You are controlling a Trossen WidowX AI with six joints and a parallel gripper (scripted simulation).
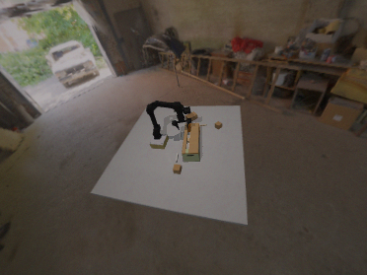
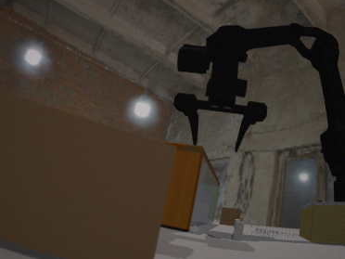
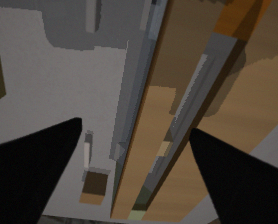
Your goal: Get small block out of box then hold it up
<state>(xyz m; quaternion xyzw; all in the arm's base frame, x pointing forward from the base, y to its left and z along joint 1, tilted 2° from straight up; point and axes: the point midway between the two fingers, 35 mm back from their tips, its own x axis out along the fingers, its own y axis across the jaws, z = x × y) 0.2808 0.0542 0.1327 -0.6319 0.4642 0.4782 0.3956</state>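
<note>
The clear-fronted box is 5 cm ahead of my gripper tip, 7 cm to the right of it and 10 cm below it. Also, from my gripper tip: tan block 6 cm ahead, 7 cm to the right, 7 cm below; big brown block 1 cm behind, 35 cm to the left, 13 cm below; brown cube 2 cm ahead, 36 cm to the right, 13 cm below.
</note>
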